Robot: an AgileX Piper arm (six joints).
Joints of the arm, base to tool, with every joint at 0 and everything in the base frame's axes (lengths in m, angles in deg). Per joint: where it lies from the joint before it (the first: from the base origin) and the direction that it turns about. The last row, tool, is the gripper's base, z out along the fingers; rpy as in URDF.
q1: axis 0 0 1 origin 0.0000 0.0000 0.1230
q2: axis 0 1 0 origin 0.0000 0.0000 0.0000
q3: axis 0 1 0 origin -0.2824 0.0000 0.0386
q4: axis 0.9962 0 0.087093 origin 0.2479 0.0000 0.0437
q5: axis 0 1 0 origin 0.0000 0.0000 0.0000
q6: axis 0.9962 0 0.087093 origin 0.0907 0.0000 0.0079
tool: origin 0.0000 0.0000 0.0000 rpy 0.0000 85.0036 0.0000
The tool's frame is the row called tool.
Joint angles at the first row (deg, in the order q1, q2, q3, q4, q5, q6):
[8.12, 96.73, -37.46, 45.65, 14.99, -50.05]
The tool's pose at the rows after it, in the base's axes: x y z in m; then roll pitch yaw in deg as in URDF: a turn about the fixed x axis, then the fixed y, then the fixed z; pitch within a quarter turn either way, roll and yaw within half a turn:
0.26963, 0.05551, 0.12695, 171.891, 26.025, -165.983
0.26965, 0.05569, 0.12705, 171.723, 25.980, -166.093
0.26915, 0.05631, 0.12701, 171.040, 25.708, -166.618
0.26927, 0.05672, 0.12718, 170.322, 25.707, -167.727
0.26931, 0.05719, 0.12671, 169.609, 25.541, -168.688
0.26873, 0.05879, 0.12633, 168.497, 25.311, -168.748
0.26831, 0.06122, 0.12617, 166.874, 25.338, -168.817
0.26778, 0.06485, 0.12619, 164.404, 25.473, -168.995
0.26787, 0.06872, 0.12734, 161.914, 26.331, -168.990
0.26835, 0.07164, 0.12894, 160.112, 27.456, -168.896
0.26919, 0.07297, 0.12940, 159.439, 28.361, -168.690
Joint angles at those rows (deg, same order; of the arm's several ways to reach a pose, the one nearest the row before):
[8.12, 96.95, -37.69, 45.65, 14.99, -50.05]
[8.12, 96.95, -37.73, 45.77, 15.12, -50.05]
[8.12, 96.95, -37.73, 46.30, 15.60, -50.05]
[8.12, 96.95, -37.73, 47.32, 15.68, -50.05]
[8.12, 97.08, -37.73, 48.32, 15.82, -50.16]
[8.12, 97.20, -37.73, 50.49, 16.72, -52.17]
[8.12, 97.37, -37.73, 54.17, 17.89, -55.66]
[8.12, 97.60, -37.73, 59.12, 19.70, -60.29]
[8.12, 97.71, -37.73, 64.66, 21.50, -65.77]
[8.12, 97.70, -37.73, 69.04, 22.83, -70.27]
[8.12, 97.82, -37.73, 71.83, 23.27, -73.36]

